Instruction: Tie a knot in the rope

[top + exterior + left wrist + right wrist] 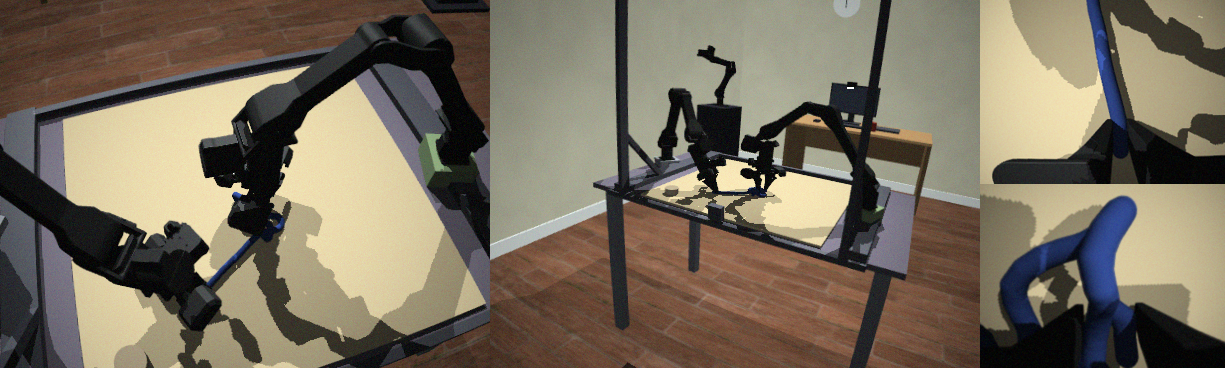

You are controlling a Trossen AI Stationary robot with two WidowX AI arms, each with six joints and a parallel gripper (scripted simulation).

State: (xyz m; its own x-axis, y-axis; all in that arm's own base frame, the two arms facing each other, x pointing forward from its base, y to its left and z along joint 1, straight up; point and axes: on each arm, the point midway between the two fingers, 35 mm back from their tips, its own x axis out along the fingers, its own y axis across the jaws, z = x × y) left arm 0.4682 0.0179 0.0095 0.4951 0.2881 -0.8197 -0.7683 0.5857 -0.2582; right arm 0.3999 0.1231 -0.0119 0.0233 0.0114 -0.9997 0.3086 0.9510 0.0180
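Now: the tan mat 30 mm ahead of my right hand, 20 mm to the left of it and 40 mm below it.
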